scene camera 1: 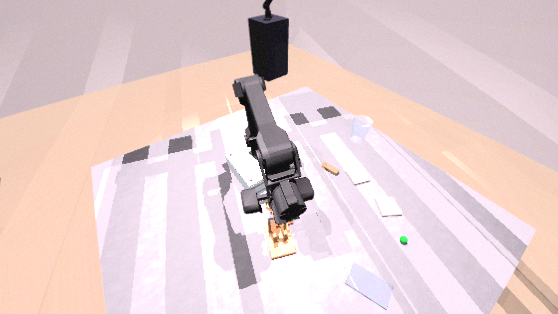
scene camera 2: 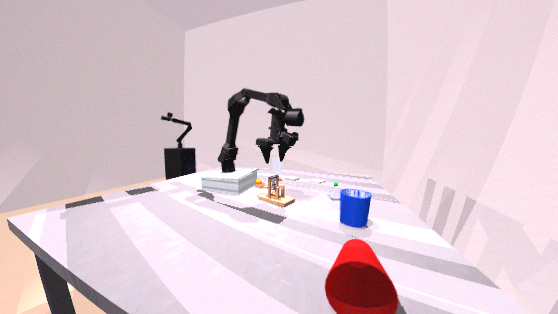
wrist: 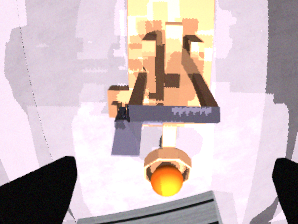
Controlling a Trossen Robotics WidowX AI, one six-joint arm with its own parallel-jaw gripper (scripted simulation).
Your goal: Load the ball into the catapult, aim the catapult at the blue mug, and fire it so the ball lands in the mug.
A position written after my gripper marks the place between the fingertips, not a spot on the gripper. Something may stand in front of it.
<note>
My gripper (scene camera 1: 277,208) is open and holds nothing. Also in view: an orange ball (wrist: 166,180), a wooden catapult (scene camera 1: 280,242) and a blue mug (scene camera 2: 354,208).
The wooden catapult is seen too in the wrist view (wrist: 170,58). My gripper also shows in scene camera 2 (scene camera 2: 274,162) and in the wrist view (wrist: 178,169). Scene camera 1 misses the blue mug: it is out of frame. The wrist view misses the blue mug: it is out of frame.
</note>
